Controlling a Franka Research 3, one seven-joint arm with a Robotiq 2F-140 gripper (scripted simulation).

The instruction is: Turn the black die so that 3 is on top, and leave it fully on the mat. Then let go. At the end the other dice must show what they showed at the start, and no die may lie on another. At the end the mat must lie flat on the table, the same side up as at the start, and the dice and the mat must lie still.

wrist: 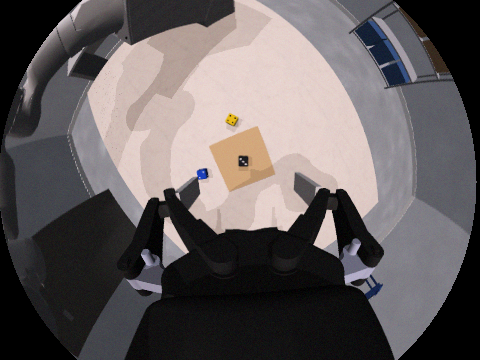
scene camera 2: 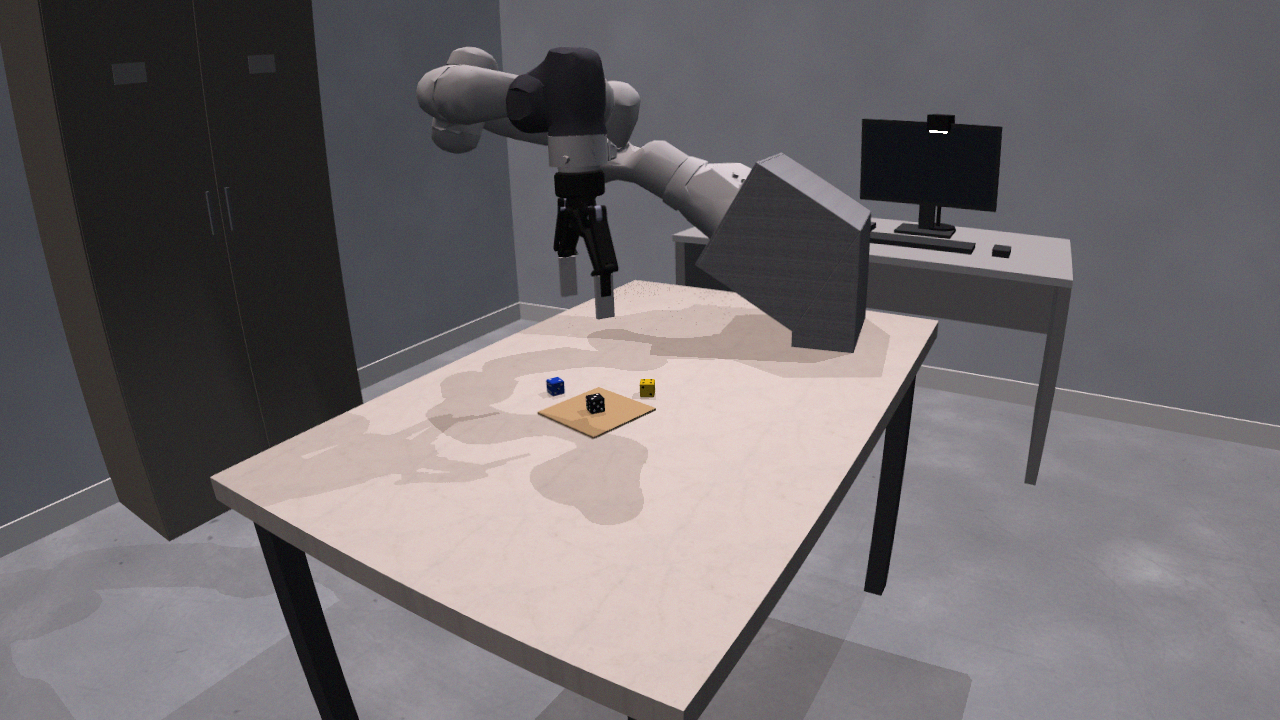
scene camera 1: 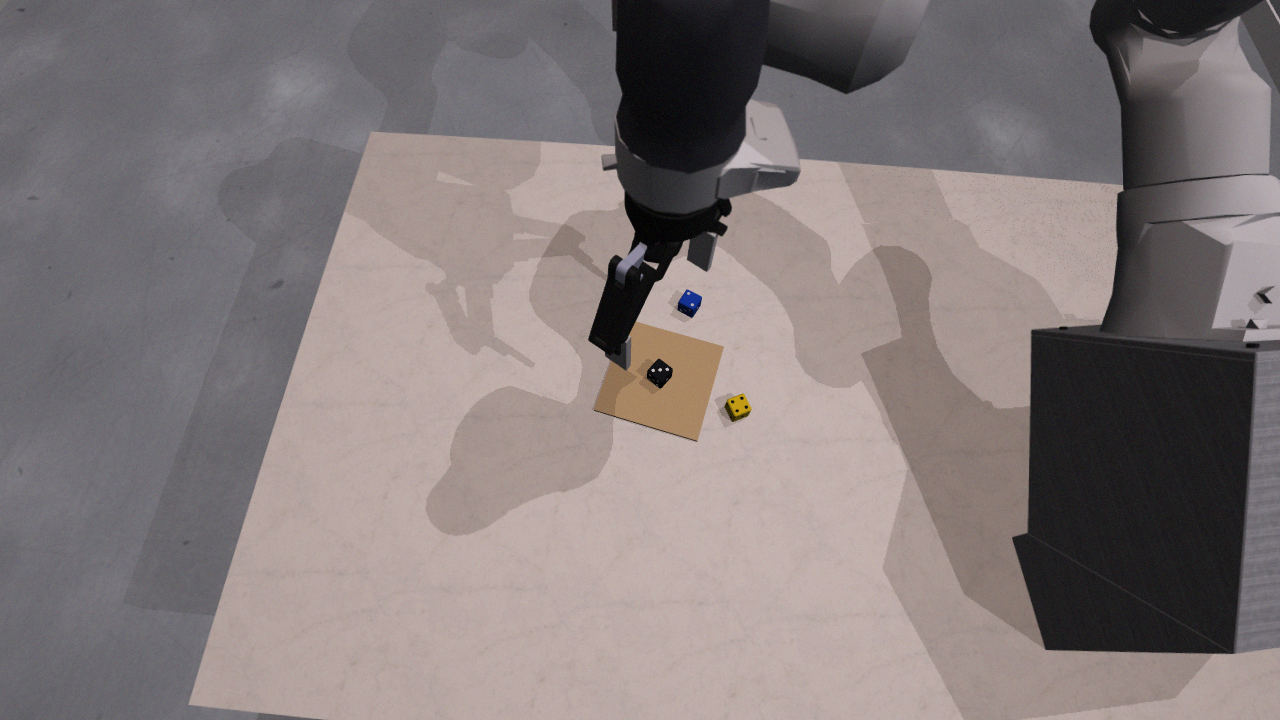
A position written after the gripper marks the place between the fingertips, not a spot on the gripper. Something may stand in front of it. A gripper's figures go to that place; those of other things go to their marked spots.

Scene:
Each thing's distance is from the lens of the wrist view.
gripper (wrist: pixel 246 183): 20 cm
tan mat (wrist: pixel 250 143): 37 cm

